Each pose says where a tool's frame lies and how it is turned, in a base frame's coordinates. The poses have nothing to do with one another.
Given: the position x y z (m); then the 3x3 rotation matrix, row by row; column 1 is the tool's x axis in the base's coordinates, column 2 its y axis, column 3 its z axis. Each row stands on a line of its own.
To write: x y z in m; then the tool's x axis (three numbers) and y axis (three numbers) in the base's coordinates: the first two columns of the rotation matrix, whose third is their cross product. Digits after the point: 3 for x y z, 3 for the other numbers.
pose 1, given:
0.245 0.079 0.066
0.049 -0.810 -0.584
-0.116 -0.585 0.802
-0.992 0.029 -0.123
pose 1, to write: 0.245 0.079 0.066 0.049 -0.116 -0.992 -0.810 -0.585 0.029
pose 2, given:
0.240 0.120 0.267
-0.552 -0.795 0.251
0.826 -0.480 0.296
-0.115 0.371 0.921
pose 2, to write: 0.240 0.120 0.267 -0.552 0.826 -0.115 -0.795 -0.480 0.371
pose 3, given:
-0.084 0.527 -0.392
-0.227 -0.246 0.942
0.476 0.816 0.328
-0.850 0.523 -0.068
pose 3, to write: -0.084 0.527 -0.392 -0.227 0.476 -0.850 -0.246 0.816 0.523
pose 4, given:
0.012 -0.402 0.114
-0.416 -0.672 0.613
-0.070 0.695 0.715
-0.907 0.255 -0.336
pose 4, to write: 0.012 -0.402 0.114 -0.416 -0.070 -0.907 -0.672 0.695 0.255
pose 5, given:
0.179 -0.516 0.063
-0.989 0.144 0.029
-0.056 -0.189 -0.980
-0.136 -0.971 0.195
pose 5, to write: 0.179 -0.516 0.063 -0.989 -0.056 -0.136 0.144 -0.189 -0.971
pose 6, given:
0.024 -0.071 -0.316
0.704 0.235 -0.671
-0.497 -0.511 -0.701
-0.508 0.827 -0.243
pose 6, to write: 0.024 -0.071 -0.316 0.704 -0.497 -0.508 0.235 -0.511 0.827
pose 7, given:
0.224 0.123 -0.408
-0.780 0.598 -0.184
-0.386 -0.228 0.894
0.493 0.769 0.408
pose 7, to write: 0.224 0.123 -0.408 -0.780 -0.386 0.493 0.598 -0.228 0.769
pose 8, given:
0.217 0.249 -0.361
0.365 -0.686 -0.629
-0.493 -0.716 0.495
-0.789 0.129 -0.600
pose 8, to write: 0.217 0.249 -0.361 0.365 -0.493 -0.789 -0.686 -0.716 0.129
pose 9, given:
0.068 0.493 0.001
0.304 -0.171 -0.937
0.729 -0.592 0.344
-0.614 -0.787 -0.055
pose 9, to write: 0.068 0.493 0.001 0.304 0.729 -0.614 -0.171 -0.592 -0.787
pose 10, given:
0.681 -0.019 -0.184
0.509 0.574 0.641
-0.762 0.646 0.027
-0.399 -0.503 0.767
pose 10, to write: 0.681 -0.019 -0.184 0.509 -0.762 -0.399 0.574 0.646 -0.503
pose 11, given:
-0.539 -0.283 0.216
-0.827 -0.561 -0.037
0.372 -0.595 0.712
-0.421 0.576 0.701
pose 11, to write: -0.539 -0.283 0.216 -0.827 0.372 -0.421 -0.561 -0.595 0.576
